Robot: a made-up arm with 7 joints.
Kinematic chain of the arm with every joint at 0, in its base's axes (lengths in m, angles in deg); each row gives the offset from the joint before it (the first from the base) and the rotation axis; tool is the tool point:
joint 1: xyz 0 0 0.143 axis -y
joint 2: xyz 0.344 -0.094 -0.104 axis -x
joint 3: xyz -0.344 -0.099 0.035 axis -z
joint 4: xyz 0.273 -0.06 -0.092 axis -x
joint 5: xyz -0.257 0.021 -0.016 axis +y
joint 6: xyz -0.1 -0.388 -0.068 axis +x
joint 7: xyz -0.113 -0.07 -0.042 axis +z
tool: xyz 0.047 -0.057 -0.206
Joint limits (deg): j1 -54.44..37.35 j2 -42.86..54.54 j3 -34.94..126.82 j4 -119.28..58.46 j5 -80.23..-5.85 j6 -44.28..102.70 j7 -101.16..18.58
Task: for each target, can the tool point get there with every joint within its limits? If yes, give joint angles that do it. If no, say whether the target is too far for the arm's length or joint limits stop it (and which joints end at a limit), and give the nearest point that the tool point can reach.
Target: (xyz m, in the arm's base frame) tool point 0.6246 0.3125 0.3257
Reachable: no: joint limits stop it (at a limit: joint 1, joint 2, joint 4, joint 7) | nearest point 0.5543 0.2623 0.2368 | short by 0.124 m
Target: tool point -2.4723 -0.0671 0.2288
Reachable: no: too far | nearest point -0.9269 -0.1273 0.1019 | short by 1.552 m
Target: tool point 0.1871 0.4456 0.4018
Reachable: no: joint limits stop it (at a limit: joint 1, joint 2, joint 4, joint 7) | nearest point 0.2041 0.3705 0.2744 | short by 0.149 m
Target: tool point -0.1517 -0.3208 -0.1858
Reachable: yes | joints 3.22 43.43 -17.24 -57.85 -24.37 91.47 -74.88
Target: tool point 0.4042 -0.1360 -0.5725
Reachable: yes | joints 17.41 -21.78 58.49 -66.65 -71.82 4.84 -41.02
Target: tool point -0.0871 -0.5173 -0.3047
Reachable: yes | joints -36.54 29.22 43.46 -47.43 -69.81 56.11 -72.05
